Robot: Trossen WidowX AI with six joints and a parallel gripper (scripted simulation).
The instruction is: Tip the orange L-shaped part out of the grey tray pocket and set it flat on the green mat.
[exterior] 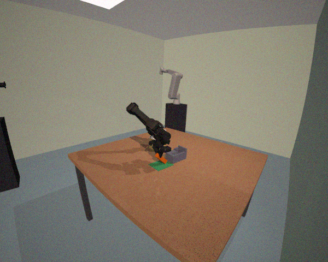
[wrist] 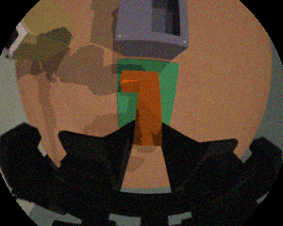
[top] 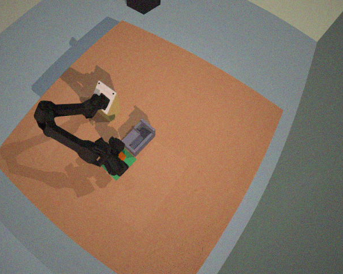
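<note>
Now: gripper tip 1 cm past the orange L-shaped part, 3 cm to the right of it and 3 cm above it. Also, from my gripper tip: green mat 2 cm to the left, 9 cm below.
</note>
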